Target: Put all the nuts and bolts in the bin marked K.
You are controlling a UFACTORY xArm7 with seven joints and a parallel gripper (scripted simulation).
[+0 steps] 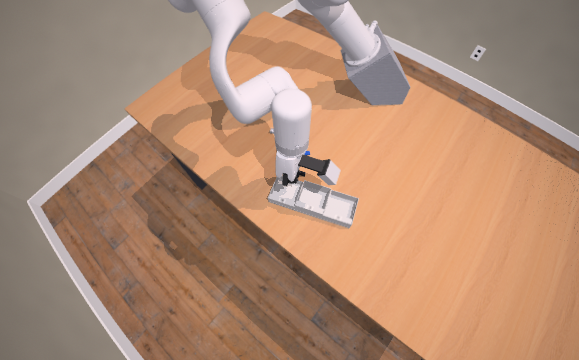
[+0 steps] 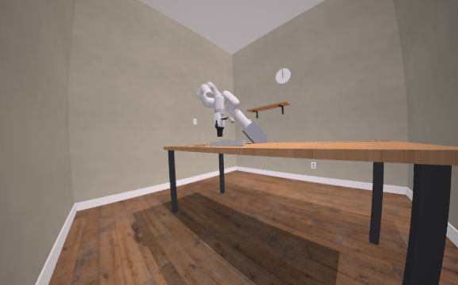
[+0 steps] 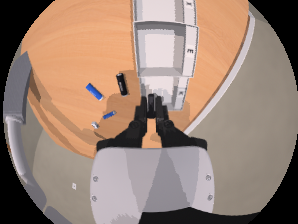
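My gripper is now 50 mm past the small black part, 20 mm to the left of it and 80 mm above it. From my hand the other things lie so: black bolt: 10 mm to the right, 20 mm below; then bin: 80 mm to the left, 70 mm below; then blue piece: 120 mm behind, 40 mm to the right, 80 mm below.
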